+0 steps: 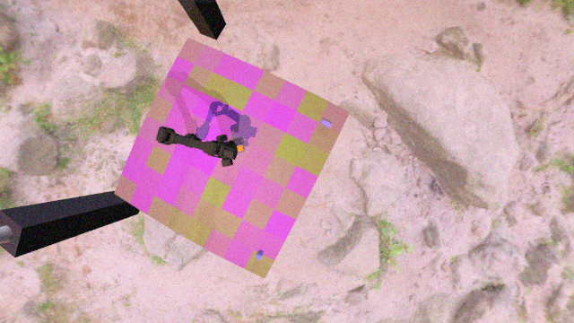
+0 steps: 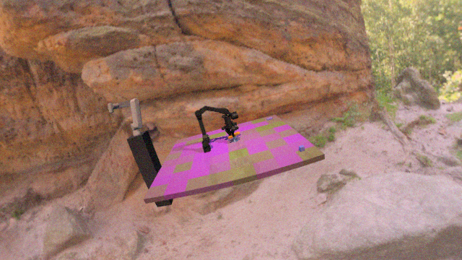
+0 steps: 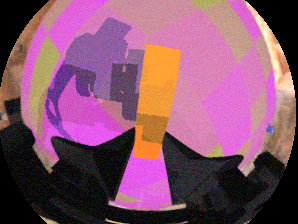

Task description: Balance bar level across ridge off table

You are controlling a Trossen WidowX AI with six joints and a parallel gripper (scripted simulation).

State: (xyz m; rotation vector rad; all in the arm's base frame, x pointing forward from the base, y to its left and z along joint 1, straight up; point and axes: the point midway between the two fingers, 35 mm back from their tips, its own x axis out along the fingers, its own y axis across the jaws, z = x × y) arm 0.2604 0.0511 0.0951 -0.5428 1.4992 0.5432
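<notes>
My gripper tip is now 2 cm short of the orange bar and 2 cm to the right of it. Also, from my gripper tip: small purple block 48 cm ahead, 45 cm to the left, 5 cm below; then small blue cube 48 cm ahead, 55 cm to the right, 4 cm below.
</notes>
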